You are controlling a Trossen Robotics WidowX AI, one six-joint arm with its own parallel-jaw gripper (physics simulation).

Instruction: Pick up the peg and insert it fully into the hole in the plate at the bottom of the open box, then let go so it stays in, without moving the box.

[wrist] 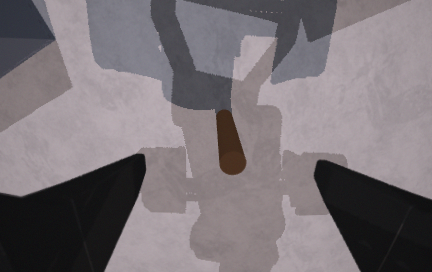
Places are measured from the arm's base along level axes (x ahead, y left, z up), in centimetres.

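Pixels of known places: gripper, fingertip midpoint: [231, 165].
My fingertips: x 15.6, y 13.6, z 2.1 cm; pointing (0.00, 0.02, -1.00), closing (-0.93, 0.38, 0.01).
Ahead of a thing's pixels: the offset from my fingertips to its top centre. "spot": to the spot under its first point. Level surfaces: height alone.
The brown peg {dx -0.1, dy +0.0, dz -0.1 cm} [231, 142] stands upright on the table near the middle of the wrist view, its round top end toward the camera. My gripper [231, 165] is open and empty. Its two black fingers stand wide apart, one to the left and one to the right of the peg's top, touching neither side. The hole and the plate do not show in this view. How far the fingertips are above the table is hard to tell.
Part of a dark blue-grey object {spot: dx +10.3, dy -10.7, dz -4.8 cm} [22, 37], which I cannot identify for certain, shows at the upper left edge. Shadows of the arm and gripper lie across the pale mottled table top {dz -8.1 cm} [365, 120] and around the peg.
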